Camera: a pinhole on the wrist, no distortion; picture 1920 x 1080 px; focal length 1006.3 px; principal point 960.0 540.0 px. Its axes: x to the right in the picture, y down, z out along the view. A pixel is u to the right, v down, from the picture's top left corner.
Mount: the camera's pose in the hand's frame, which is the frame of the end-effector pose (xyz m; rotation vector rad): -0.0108 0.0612 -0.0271 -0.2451 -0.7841 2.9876
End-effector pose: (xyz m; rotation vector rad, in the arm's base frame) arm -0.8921 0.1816 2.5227 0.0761 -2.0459 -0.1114
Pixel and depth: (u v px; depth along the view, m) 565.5 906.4 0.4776
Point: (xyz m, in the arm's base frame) -1.2222 -0.1479 2.4210
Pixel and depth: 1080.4 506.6 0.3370
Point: -1.0761 0.1161 2.2996
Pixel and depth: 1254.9 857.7 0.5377
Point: -1.0658 -0.1093 2.1102
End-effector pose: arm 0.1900 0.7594 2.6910 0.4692 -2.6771 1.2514
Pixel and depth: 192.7 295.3 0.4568
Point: -0.0229 0.2878 2.5244
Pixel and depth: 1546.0 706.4 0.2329
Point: 0.3867 0.6507 2.6097
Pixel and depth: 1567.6 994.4 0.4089
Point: 0.5863 0.5092 2.6790
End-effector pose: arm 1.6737 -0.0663 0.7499 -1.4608 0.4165 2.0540
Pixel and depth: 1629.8 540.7 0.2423
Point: 1.6302 -0.0018 1.0043
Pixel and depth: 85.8 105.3 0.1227
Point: 1.5423 -0.0101 0.7196
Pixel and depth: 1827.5 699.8 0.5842
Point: 1.7062 0.1726 1.4587
